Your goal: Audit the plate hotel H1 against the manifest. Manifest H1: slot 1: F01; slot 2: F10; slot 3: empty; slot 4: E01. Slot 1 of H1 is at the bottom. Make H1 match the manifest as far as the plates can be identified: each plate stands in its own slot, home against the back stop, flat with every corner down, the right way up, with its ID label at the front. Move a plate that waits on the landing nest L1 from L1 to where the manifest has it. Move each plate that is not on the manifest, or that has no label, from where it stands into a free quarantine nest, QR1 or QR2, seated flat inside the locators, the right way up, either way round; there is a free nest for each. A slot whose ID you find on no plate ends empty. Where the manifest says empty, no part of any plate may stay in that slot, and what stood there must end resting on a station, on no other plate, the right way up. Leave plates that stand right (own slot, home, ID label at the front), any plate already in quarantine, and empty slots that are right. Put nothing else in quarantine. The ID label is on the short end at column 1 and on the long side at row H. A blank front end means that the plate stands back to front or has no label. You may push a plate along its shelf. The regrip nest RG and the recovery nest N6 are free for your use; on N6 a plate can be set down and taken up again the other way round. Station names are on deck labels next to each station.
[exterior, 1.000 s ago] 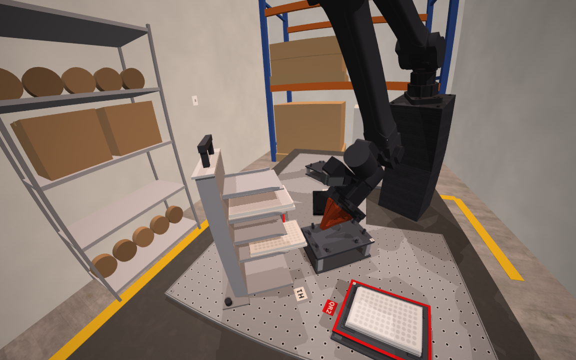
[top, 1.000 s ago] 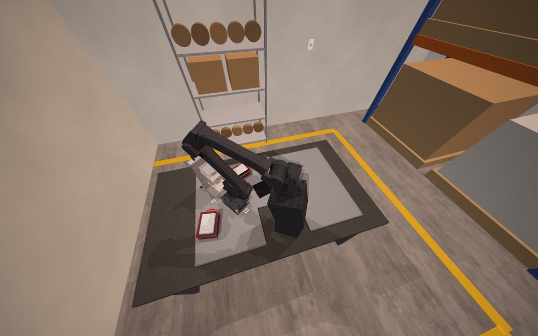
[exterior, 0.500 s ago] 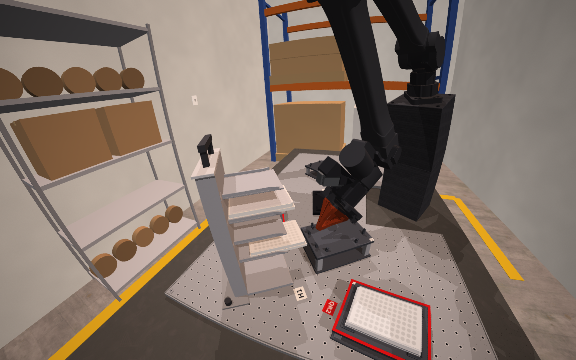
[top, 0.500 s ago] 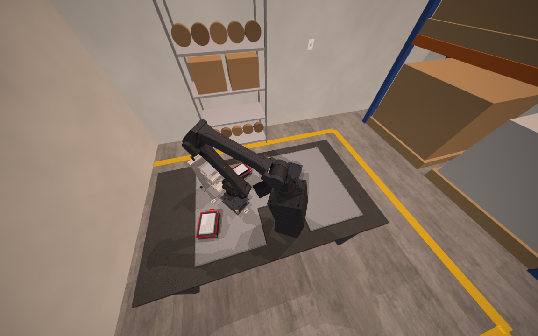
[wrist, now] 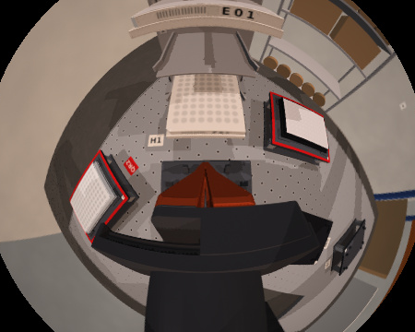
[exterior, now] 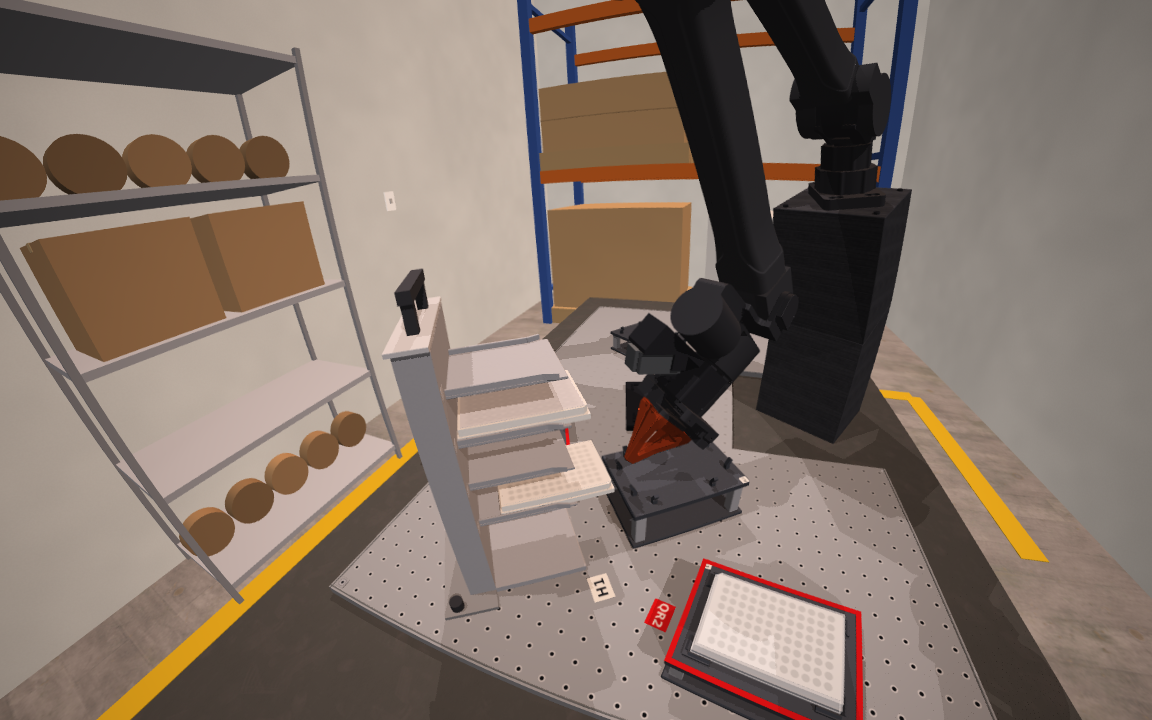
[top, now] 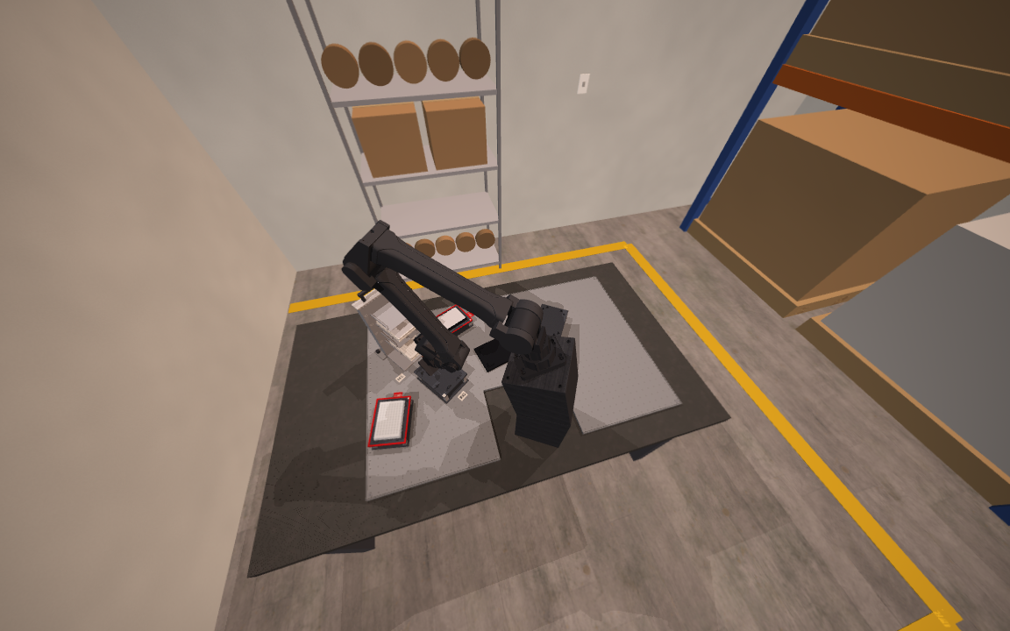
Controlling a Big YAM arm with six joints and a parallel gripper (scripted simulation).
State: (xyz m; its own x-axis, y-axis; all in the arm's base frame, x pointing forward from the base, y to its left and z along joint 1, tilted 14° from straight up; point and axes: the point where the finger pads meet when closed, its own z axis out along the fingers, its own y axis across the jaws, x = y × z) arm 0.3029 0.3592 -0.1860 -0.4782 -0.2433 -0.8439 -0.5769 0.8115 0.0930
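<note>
Now: the dark regrip nest 5 cm behind my hand, 4 cm to the right of it and 5 cm below it. Round my hand: quarantine nest QR1: 20 cm ahead, 11 cm to the right, 7 cm below; H1 deck label: 1 cm ahead, 12 cm to the left, 10 cm below; plate hotel H1: 17 cm ahead, 12 cm to the left, 5 cm above.
</note>
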